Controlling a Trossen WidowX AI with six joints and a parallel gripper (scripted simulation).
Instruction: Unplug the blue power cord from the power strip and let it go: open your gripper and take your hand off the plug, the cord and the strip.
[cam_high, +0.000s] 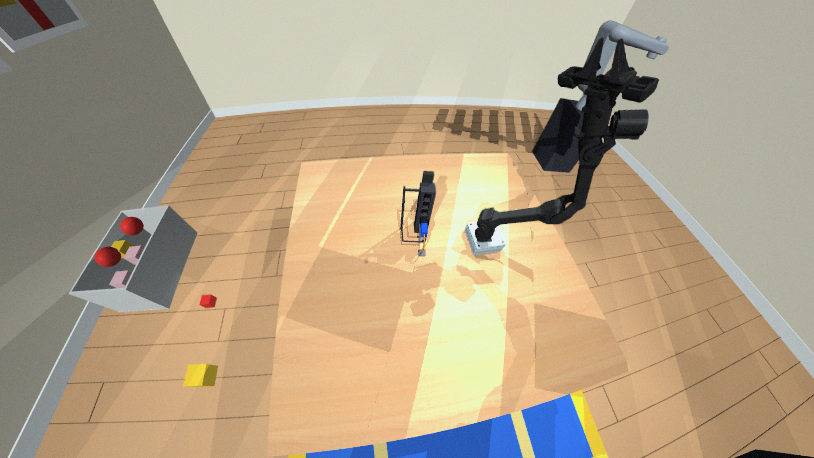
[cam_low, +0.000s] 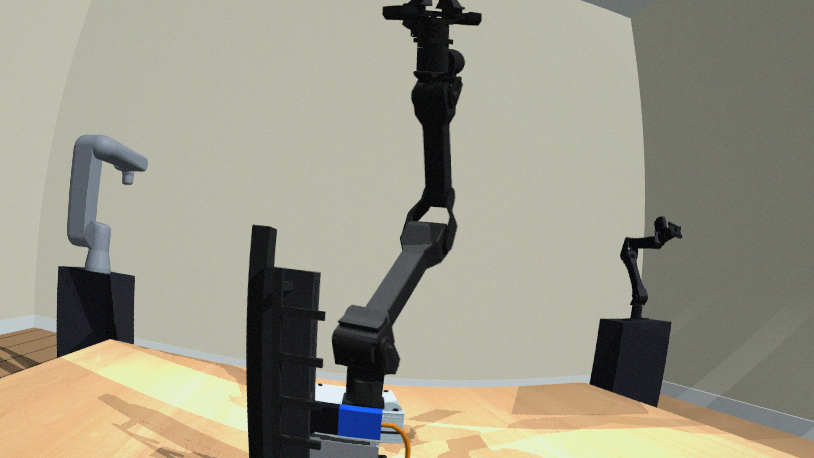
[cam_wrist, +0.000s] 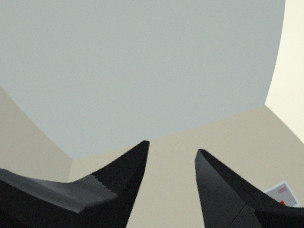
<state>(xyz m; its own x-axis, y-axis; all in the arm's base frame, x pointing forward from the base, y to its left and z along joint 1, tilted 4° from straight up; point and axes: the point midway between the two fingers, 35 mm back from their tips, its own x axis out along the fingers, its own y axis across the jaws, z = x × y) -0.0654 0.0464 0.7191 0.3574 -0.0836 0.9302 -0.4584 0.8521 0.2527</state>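
Now: gripper tip 70 cm above the blue plug, 28 cm short of it and 7 cm to the left of it.
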